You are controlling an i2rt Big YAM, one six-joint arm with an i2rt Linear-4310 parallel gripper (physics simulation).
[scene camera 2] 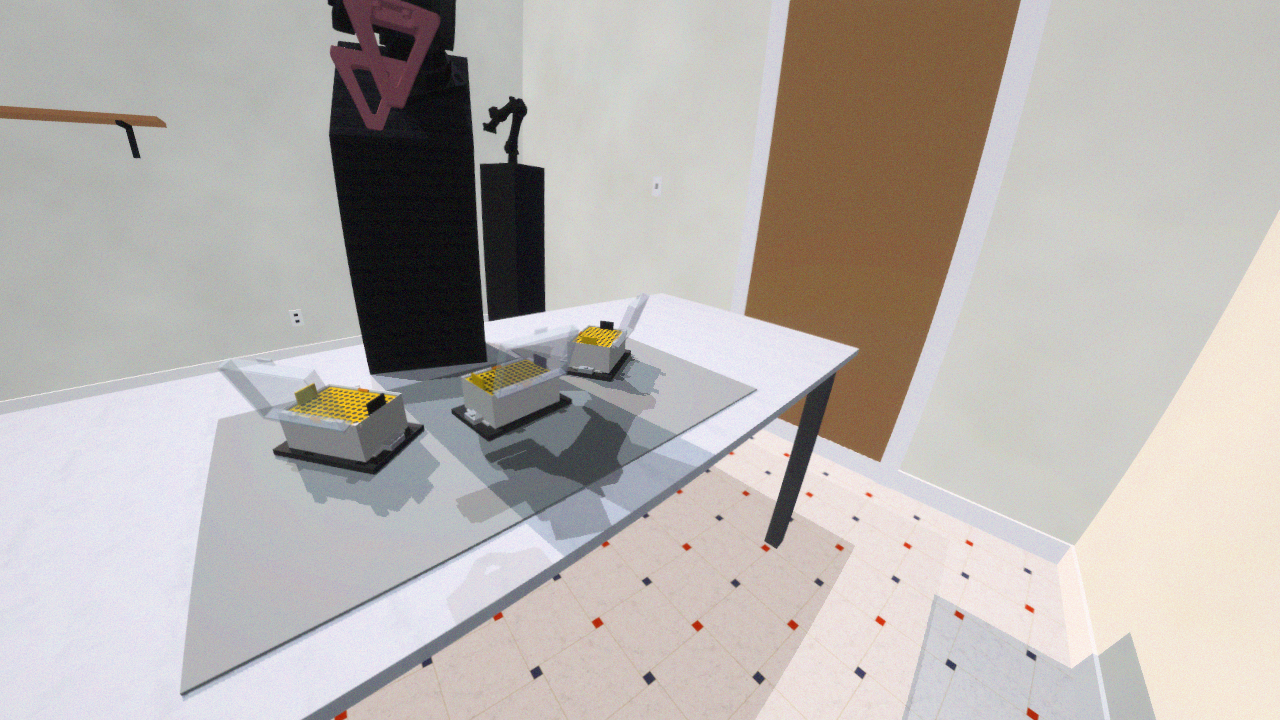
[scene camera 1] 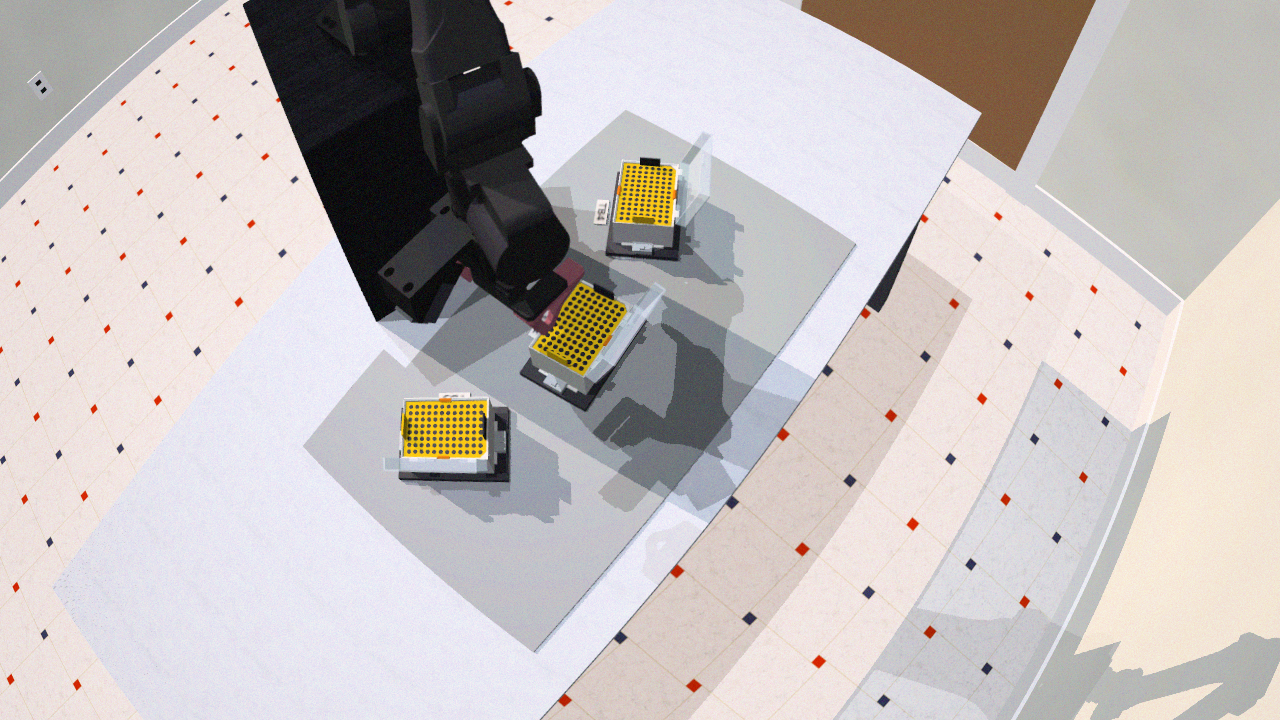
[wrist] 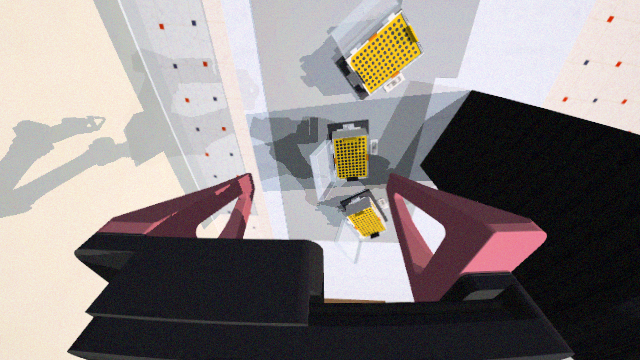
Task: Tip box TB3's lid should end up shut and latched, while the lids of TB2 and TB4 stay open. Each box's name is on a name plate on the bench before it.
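Three grey tip boxes with yellow racks stand in a row, all lids open. The far box has its clear lid raised; its name plate seems to read TB4. The middle box has its clear lid tilted open. The third box also has its clear lid tilted open. The other name plates are too small to read. My gripper is open and empty, high above the bench; the arm partly hides it in scene camera 1.
The boxes stand on dark bases on a grey mat on the white bench. A black pedestal stands behind the row. The middle box's surroundings lie in the arm's shadow.
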